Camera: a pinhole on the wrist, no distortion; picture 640 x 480 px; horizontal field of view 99.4 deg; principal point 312.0 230.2 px. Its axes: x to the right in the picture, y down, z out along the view. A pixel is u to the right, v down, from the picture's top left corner.
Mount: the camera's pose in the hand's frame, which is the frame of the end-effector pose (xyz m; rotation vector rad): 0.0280 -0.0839 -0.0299 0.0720 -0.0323 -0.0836
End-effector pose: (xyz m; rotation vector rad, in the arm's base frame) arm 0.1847 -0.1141 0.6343 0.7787 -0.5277 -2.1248
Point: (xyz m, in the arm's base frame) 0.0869 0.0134 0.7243
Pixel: 148 249
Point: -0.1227 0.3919 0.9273
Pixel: 135 127
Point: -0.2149 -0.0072 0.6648
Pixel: 390 116
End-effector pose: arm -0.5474 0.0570 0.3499 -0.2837 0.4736 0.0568
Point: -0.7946 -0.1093 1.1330
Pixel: 46 110
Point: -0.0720 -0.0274 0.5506
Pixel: 541 194
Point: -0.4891 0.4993 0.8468
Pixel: 209 416
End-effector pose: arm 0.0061 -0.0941 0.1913 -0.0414 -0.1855 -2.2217
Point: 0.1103 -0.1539 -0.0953
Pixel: behind the camera
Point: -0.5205 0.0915 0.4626
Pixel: outside the picture
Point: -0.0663 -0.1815 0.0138
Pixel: behind the camera
